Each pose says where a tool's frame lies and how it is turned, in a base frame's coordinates. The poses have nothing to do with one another.
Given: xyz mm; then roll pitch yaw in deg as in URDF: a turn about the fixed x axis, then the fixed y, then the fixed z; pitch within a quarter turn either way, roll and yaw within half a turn.
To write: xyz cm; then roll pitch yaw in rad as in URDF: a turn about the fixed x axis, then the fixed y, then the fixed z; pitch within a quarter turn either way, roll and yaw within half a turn. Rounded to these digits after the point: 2 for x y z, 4 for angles.
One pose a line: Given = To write
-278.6 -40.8 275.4 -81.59 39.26 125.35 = -27.86 -4.08 27.54 -1.4240 0.6852 2.1878
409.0 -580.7 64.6 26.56 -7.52 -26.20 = 40.90 -58.07 6.46 0.4636 -0.1312 -0.4573
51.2 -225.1 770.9 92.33 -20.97 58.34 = 5.12 -22.51 77.09 1.6115 -0.3660 1.0182
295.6 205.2 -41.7 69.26 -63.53 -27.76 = 29.56 20.52 -4.17 1.2088 -1.1088 -0.4845
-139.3 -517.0 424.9 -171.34 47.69 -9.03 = -13.93 -51.70 42.49 -2.9904 0.8323 -0.1576
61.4 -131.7 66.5 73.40 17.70 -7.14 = 6.14 -13.17 6.65 1.2811 0.3089 -0.1246
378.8 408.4 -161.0 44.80 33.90 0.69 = 37.88 40.84 -16.10 0.7819 0.5917 0.0120
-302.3 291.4 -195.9 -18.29 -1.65 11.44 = -30.23 29.14 -19.59 -0.3192 -0.0288 0.1997
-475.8 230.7 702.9 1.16 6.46 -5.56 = -47.58 23.07 70.29 0.0202 0.1127 -0.0970
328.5 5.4 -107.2 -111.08 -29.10 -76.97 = 32.85 0.54 -10.72 -1.9387 -0.5079 -1.3434
